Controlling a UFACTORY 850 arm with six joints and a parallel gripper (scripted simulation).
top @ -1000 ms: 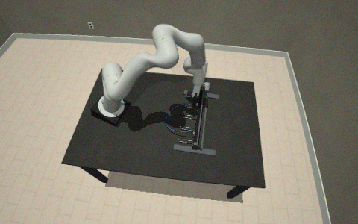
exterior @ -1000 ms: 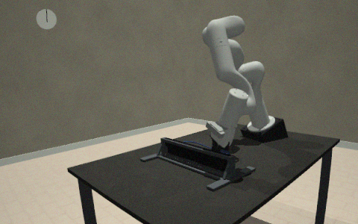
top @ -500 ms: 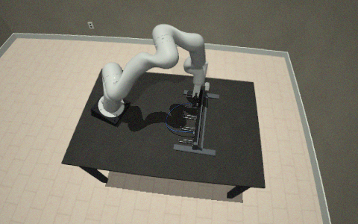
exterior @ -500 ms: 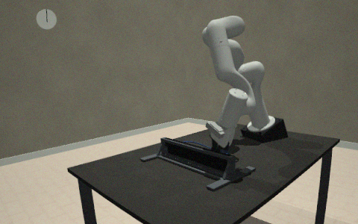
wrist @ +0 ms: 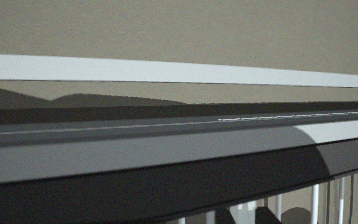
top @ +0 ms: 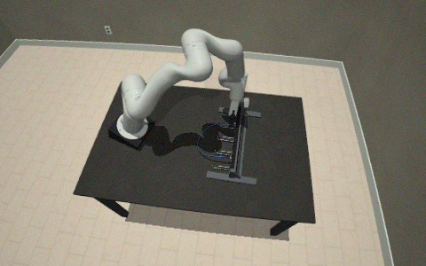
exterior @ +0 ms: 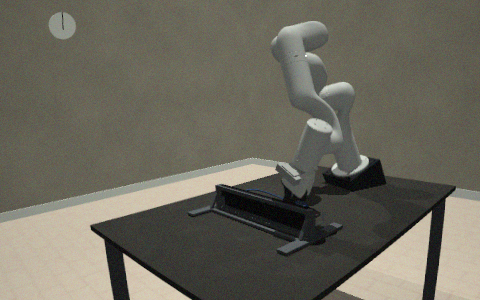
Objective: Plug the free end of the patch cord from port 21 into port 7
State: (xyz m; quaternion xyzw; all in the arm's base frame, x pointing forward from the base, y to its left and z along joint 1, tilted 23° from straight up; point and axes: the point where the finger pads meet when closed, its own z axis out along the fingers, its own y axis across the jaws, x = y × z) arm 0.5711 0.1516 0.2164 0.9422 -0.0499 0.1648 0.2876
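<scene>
My hand is 2 cm short of the plug, 1 cm to the left of it and 1 cm above it.
</scene>
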